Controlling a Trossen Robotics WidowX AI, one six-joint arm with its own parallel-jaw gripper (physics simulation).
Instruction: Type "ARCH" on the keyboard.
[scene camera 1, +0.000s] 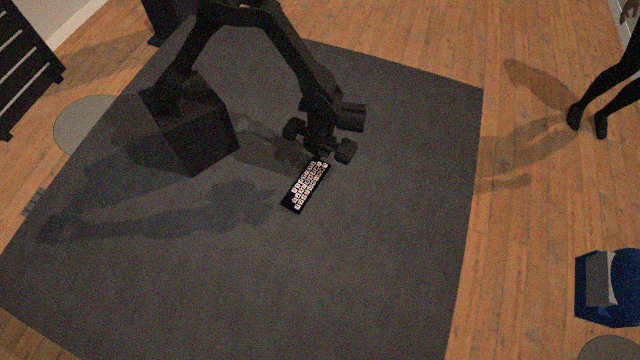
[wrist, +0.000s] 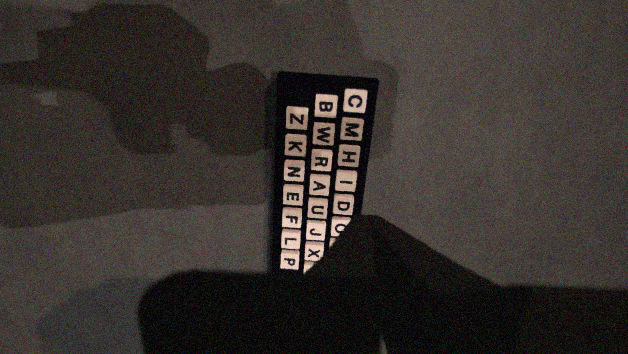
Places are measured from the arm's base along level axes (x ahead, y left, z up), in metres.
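Pixels of known places: gripper, between the fingertips: (scene camera 1: 319, 157) (wrist: 364, 226); arm's base, origin of its link: (scene camera 1: 174, 111).
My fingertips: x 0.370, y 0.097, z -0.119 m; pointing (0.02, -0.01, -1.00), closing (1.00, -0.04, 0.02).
For each thing: its top centre in the pictures, then the offset to it from my fingertips. Level surfaces: height alone.
- black keyboard, centre of its top: (wrist: 317, 215) (scene camera 1: 306, 182) dz -0.092, dx -0.020, dy -0.041 m
- C key, centre of its top: (wrist: 355, 101) dz -0.092, dx +0.005, dy +0.035 m
- H key, centre of its top: (wrist: 349, 156) dz -0.092, dx +0.002, dy +0.000 m
- R key, centre of its top: (wrist: 321, 161) dz -0.092, dx -0.016, dy -0.002 m
- dark mat, height of its surface: dz -0.109 m
The black keyboard (scene camera 1: 310, 186) (wrist: 300, 86) with pale letter keys lies on the dark mat. In the wrist view the C key (wrist: 355, 101) is at the upper right corner, the H key (wrist: 348, 156) two keys below it, and the R key (wrist: 321, 161) and A key (wrist: 319, 185) are in the middle row. My gripper (scene camera 1: 324, 154) (wrist: 364, 226) is shut and empty. It is raised above the keyboard, near one end in the scene view. In the wrist view its dark tip overlaps the keyboard's right edge below the D key and hides the lower right keys.
The dark mat (scene camera 1: 380, 240) lies under the keyboard and the arm's black base block (scene camera 1: 202, 137). Dark legs of a figure (scene camera 1: 600, 100) stand on the wooden floor at the right. A blue object (scene camera 1: 627, 295) is at the lower right, and a dark drawer unit (scene camera 1: 22, 65) at the upper left.
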